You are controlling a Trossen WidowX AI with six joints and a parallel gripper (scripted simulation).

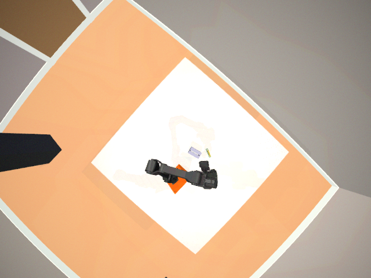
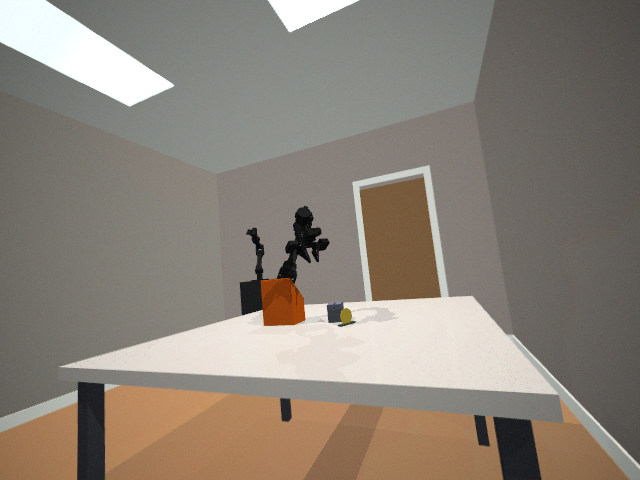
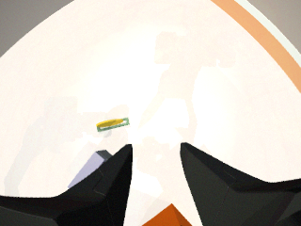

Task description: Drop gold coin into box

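My gripper tip is now 230 mm above the gold coin, 90 mm short of it and 60 mm to the right of it.
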